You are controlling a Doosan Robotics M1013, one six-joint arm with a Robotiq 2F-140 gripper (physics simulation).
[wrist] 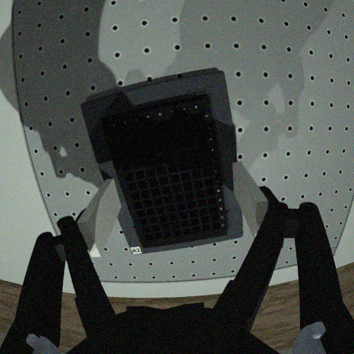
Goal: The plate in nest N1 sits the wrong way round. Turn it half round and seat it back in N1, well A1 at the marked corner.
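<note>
The dark plate (172,195), with a grid of square wells, sits in a dark grey nest (155,90) in the middle of the wrist view. A white label reading A1 (136,250) is on the nest's near left corner. My gripper (173,185) is open, with one pale fingertip beyond each long side of the plate and a gap on both sides. The far half of the plate lies in deep shadow, and the plate's own A1 marking cannot be made out.
The nest stands on a grey board with rows of holes (265,47). Large shadows fall across the board at the left and upper right. A pale rim runs around the board, and brown wood (150,303) shows beyond its near edge.
</note>
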